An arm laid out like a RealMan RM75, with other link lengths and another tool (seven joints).
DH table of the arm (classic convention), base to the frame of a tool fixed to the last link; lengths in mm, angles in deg. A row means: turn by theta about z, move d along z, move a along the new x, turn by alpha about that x. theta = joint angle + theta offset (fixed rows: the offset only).
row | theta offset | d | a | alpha
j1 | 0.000 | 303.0 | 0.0 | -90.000
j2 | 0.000 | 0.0 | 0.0 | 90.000
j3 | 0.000 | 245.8 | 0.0 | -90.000
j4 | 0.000 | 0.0 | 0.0 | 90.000
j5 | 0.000 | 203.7 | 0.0 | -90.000
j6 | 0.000 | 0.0 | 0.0 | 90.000
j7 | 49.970 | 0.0 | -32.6 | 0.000
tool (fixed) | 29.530 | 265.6 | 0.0 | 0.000
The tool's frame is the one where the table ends.
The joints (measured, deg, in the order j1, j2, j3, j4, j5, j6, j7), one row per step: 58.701 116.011 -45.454 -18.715 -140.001 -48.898 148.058; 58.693 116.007 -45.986 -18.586 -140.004 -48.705 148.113; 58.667 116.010 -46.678 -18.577 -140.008 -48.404 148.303; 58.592 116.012 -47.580 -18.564 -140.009 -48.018 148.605; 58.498 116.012 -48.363 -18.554 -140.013 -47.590 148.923; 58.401 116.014 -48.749 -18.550 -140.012 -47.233 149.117; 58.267 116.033 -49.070 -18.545 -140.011 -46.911 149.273; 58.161 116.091 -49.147 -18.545 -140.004 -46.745 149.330; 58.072 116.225 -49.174 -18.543 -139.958 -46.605 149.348; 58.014 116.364 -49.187 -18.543 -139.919 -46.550 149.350
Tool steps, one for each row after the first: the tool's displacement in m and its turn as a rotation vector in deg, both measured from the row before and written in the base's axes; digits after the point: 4 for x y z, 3 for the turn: 0.0013 -0.0006 -0.0006 -0.151 -0.434 0.099; 0.0013 0.0000 0.0000 -0.015 -0.536 0.115; 0.0021 -0.0001 0.0000 -0.011 -0.667 0.065; 0.0022 0.0001 0.0003 0.093 -0.582 -0.010; 0.0017 0.0004 0.0005 0.193 -0.306 -0.076; 0.0018 0.0001 0.0003 0.168 -0.254 -0.110; 0.0010 -0.0003 -0.0002 0.087 -0.043 -0.111; 0.0004 -0.0006 -0.0010 0.023 0.061 -0.095; 0.0000 -0.0008 -0.0013 -0.060 0.085 -0.059
